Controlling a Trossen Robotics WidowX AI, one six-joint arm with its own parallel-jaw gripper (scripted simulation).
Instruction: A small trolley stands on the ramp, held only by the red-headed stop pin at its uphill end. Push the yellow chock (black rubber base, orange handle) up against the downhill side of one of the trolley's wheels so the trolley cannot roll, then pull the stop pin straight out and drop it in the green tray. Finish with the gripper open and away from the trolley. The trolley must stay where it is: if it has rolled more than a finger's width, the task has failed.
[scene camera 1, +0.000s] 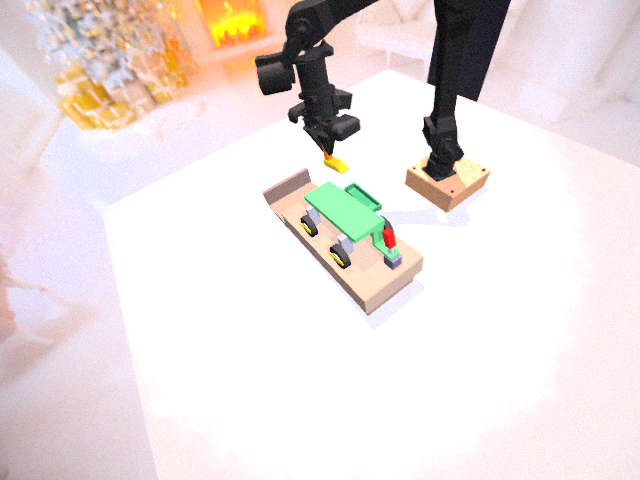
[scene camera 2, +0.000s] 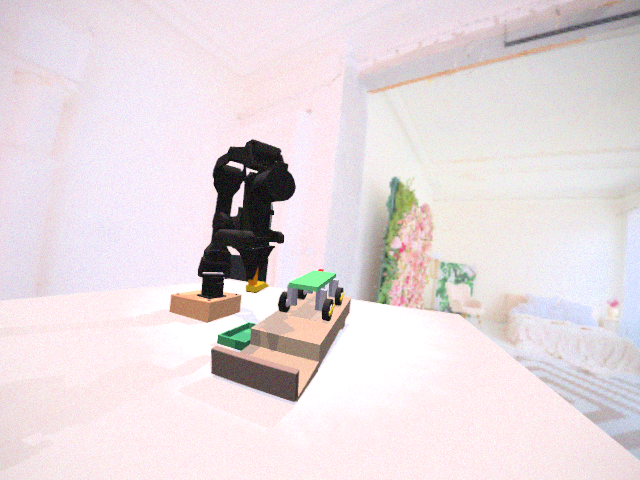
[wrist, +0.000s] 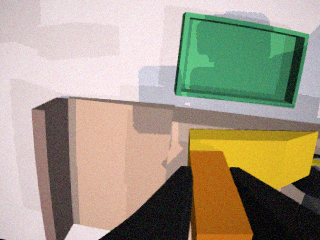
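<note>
Yellow chock carried by my gripper. Trolley in view, end wall too. Scene camera 1: my gripper visible. Wrist view: gripper visible as well.
</note>
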